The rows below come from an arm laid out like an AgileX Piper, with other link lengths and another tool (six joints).
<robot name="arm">
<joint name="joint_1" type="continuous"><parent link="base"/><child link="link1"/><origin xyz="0 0 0.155"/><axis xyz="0 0 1"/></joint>
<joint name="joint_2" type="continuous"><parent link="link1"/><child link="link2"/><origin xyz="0 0 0" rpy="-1.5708 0 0"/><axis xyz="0 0 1"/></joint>
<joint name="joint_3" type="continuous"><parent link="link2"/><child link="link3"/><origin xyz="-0.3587 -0.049 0"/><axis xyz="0 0 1"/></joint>
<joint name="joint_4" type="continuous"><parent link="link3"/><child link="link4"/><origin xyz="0.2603 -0.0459 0" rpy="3.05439 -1.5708 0"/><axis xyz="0 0 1"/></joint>
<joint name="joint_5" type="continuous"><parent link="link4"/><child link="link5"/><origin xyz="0 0 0" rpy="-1.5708 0 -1.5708"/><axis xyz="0 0 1"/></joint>
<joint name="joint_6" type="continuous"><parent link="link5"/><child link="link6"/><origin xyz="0 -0.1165 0" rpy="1.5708 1.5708 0"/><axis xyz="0 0 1"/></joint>
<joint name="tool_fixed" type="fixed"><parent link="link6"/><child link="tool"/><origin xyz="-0.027 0.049 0.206" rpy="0.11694 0 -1.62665"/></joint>
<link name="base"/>
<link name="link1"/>
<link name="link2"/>
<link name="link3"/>
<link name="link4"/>
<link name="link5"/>
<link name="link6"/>
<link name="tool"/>
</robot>
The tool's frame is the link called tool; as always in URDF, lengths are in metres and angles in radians. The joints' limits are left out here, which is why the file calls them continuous.
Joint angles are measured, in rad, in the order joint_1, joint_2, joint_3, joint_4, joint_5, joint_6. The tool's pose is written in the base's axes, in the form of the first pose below.
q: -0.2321, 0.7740, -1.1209, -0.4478, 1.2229, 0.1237
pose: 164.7 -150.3 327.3 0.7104 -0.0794 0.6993 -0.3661 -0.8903 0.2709
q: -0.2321, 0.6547, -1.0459, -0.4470, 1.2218, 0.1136
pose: 137.6 -144.1 317.5 0.6834 -0.0634 0.7273 -0.3704 -0.8886 0.2706
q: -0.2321, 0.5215, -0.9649, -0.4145, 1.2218, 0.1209
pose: 115.0 -128.2 300.7 0.6383 -0.0708 0.7665 -0.3755 -0.8979 0.2298
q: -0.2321, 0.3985, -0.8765, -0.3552, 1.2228, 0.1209
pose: 99.7 -105.9 274.0 0.6061 -0.0842 0.7909 -0.3567 -0.9176 0.1756
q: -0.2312, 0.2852, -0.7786, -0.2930, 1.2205, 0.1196
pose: 89.6 -83.5 241.1 0.5867 -0.0991 0.8037 -0.3276 -0.9367 0.1236
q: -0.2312, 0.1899, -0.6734, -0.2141, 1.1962, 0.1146
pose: 89.8 -57.8 207.0 0.5714 -0.1137 0.8128 -0.2818 -0.9573 0.0642
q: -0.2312, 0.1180, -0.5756, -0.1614, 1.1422, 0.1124
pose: 97.4 -41.7 181.9 0.5473 -0.1176 0.8286 -0.2471 -0.9687 0.0257
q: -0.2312, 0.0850, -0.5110, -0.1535, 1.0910, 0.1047
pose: 104.1 -40.3 167.9 0.5351 -0.1031 0.8385 -0.2329 -0.9721 0.0291
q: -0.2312, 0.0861, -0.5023, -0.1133, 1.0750, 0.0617
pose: 108.6 -30.5 166.4 0.5387 -0.0775 0.8389 -0.1894 -0.9814 0.0310
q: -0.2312, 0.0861, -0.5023, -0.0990, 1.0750, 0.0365
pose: 108.9 -27.4 165.9 0.5437 -0.0599 0.8372 -0.1692 -0.9848 0.0394
